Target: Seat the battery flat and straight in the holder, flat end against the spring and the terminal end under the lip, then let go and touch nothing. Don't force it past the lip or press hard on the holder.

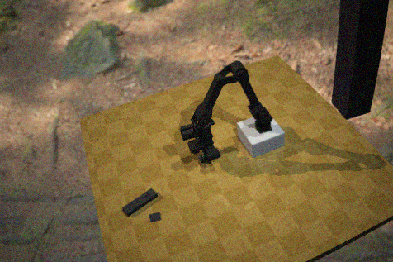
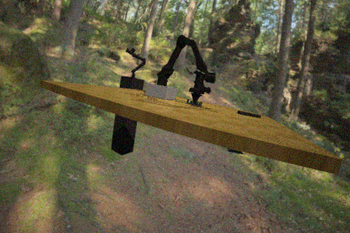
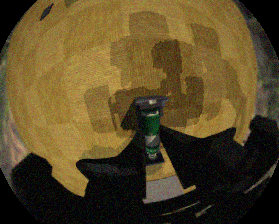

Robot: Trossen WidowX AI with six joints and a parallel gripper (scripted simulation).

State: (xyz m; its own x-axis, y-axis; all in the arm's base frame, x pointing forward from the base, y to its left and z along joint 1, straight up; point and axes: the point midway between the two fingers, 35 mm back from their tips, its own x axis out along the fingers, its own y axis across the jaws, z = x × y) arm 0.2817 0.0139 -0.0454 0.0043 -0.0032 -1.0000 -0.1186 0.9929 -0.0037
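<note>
Now: gripper tip 10 mm below the battery. Also, from my gripper tip: black square piece: 300 mm ahead, 260 mm to the left, 10 mm below; then long black bar: 350 mm ahead, 160 mm to the left, 10 mm above.
</note>
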